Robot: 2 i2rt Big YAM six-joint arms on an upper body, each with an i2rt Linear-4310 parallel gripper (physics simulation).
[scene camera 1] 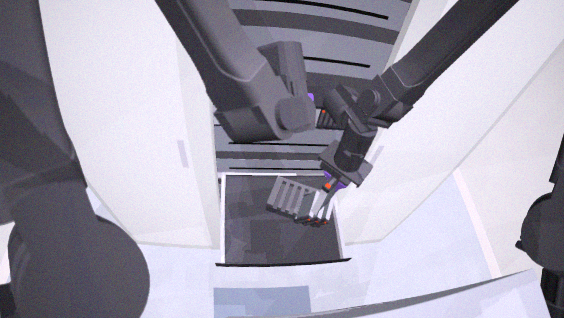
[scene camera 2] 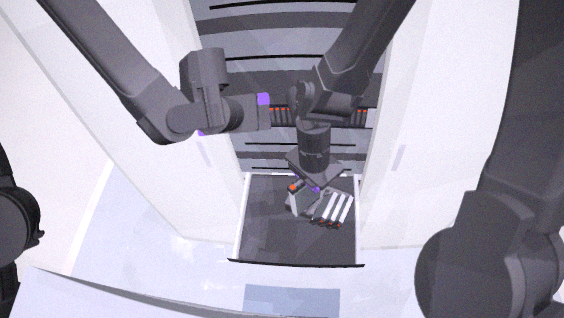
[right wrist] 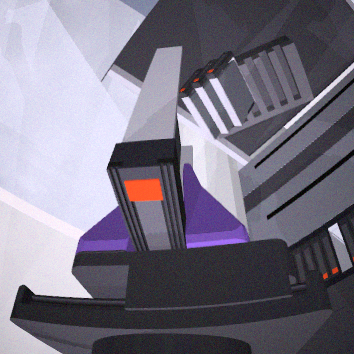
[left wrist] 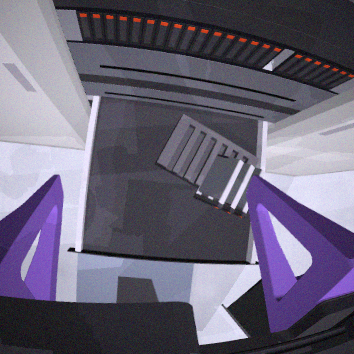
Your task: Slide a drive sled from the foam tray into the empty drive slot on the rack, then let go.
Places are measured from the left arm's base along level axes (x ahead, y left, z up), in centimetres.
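Pixels of known places: left gripper, fingertip midpoint: (left wrist: 157,183); right gripper, fingertip midpoint: (scene camera 1: 334,187) (scene camera 2: 314,189).
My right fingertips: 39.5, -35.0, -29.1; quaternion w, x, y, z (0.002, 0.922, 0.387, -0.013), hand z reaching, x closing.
For each thing: its top centre in the pictures, then the offset to it from my right fingertips, as dx, dy, dz. "spot": a spot on its surface instead.
- grey drive sled, middle of its top: (right wrist: 162,261) (scene camera 2: 305,176) (scene camera 1: 337,175) -1.5, +1.8, +7.2
- foam tray, middle of its top: (right wrist: 255,92) (left wrist: 210,159) (scene camera 2: 318,199) (scene camera 1: 299,198) +18.5, -1.3, -38.0
- empty drive slot, surface spot: (right wrist: 333,243) (left wrist: 278,60) spot: +31.8, -3.4, -10.1
- pulled-out drawer, surface spot: (left wrist: 110,220) (scene camera 1: 242,246) (scene camera 2: 257,243) spot: +1.8, +20.1, -43.6
My right gripper (scene camera 1: 334,180) (scene camera 2: 306,183) (right wrist: 174,172) is shut on a grey drive sled (scene camera 1: 322,200) (scene camera 2: 294,204) (right wrist: 155,100) with an orange tab. It holds the sled above the drawer, near the foam tray (left wrist: 172,142) (right wrist: 303,70). The slotted grey tray lies at an angle, with upright sleds (scene camera 2: 340,207) (left wrist: 232,185) (right wrist: 215,105) at one end. My left gripper (left wrist: 157,183) is open and empty, high above the drawer. The empty drive slot (left wrist: 278,60) (right wrist: 340,247) shows as a pale gap in the rack's row of orange-tabbed drives (left wrist: 177,32); the arms partly hide this row in the scene views.
The pulled-out drawer (scene camera 1: 245,250) (scene camera 2: 257,250) (left wrist: 110,220) has white side rails and a dark front edge. Pale panels (scene camera 1: 135,125) (scene camera 2: 430,125) flank the rack. The left arm's wrist stands close beside the right arm before the drive row.
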